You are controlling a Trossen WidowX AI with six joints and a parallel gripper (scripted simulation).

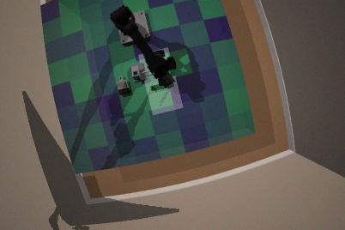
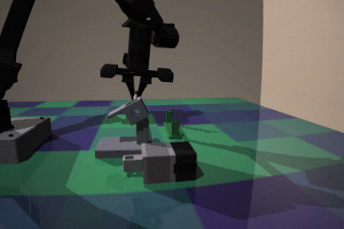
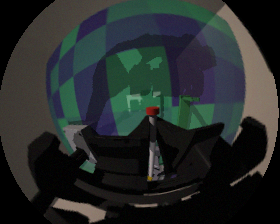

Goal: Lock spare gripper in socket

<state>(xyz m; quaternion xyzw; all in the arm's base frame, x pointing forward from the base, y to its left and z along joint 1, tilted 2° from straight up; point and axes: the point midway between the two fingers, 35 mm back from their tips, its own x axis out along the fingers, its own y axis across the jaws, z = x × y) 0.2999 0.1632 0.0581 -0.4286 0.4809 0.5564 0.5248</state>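
My gripper tip is now 100 mm short of the small green bracket, 40 mm to the left of it and 40 mm above it. Round my gripper tip: spare gripper 40 mm ahead, 280 mm to the right, 50 mm below; then grey mount 10 mm behind, 160 mm to the right, 20 mm below.
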